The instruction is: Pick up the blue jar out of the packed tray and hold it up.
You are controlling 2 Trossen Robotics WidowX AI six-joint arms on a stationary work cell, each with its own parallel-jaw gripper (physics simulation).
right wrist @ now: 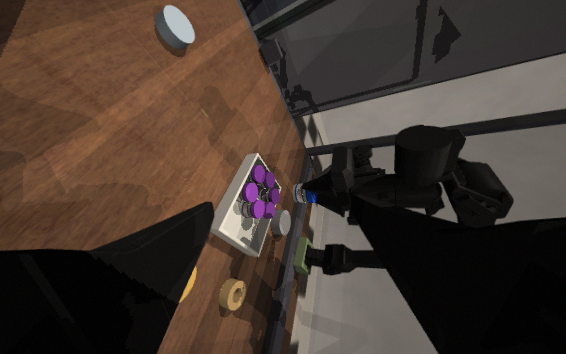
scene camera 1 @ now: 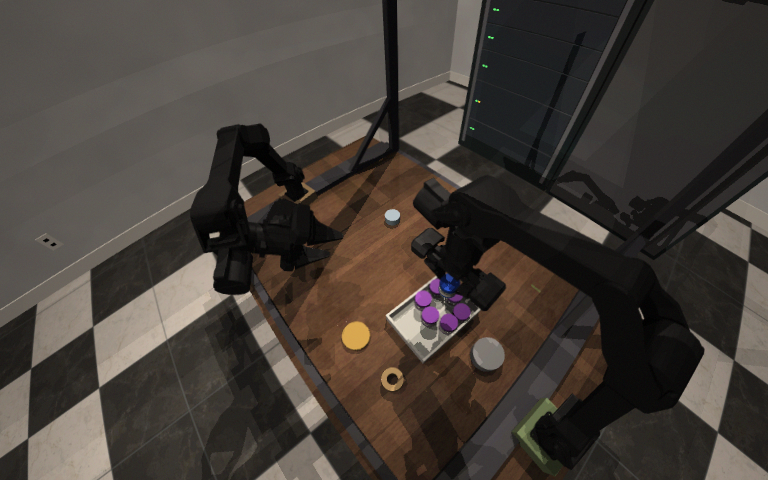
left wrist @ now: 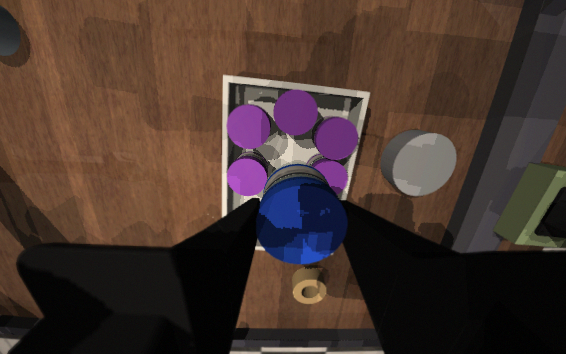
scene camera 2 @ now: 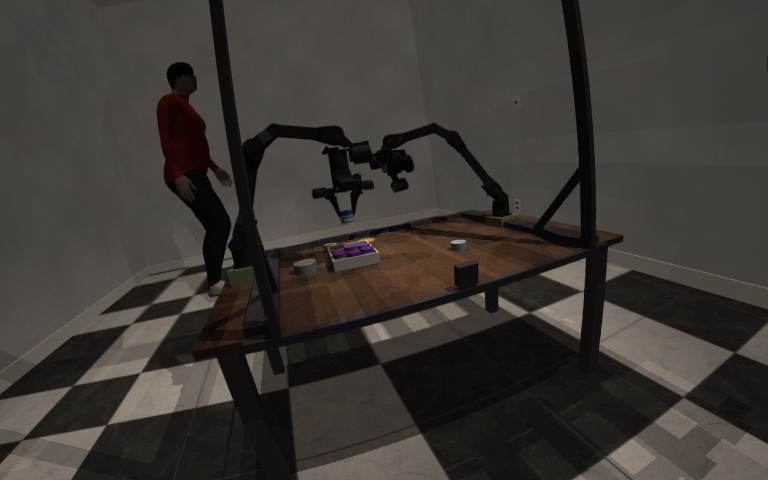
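Observation:
The blue jar, with a blue lid and clear body, is upright in the air, well above the tray. My left gripper is shut on it, one finger on each side. The white tray stands on the table below. Several jars with purple lids stand in the tray; the held jar hides part of them in the left wrist view. My right gripper is open and empty, away from the tray.
A grey disc lies beside the tray. An orange disc, a tan ring and a pale blue disc lie on the table. A dark block is at the table's edge. A person stands behind.

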